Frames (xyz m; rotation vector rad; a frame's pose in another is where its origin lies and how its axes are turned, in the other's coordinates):
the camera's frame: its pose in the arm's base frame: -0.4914 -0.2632 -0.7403 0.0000 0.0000 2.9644
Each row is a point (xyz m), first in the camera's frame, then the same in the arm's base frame.
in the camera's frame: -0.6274 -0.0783 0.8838
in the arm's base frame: 0.1400 -0.2967 0.1435
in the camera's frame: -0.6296 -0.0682 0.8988
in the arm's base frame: 0.1404 -0.3070 0.1585
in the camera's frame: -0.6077 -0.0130 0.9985
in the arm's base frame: 0.1091 -0.3575 0.2582
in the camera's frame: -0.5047 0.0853 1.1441
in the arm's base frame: -0.0096 -0.4361 0.4038
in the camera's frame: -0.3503 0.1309 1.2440
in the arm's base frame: -0.1697 -0.4538 0.5037
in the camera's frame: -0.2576 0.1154 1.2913
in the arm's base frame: -0.2582 -0.4222 0.5510
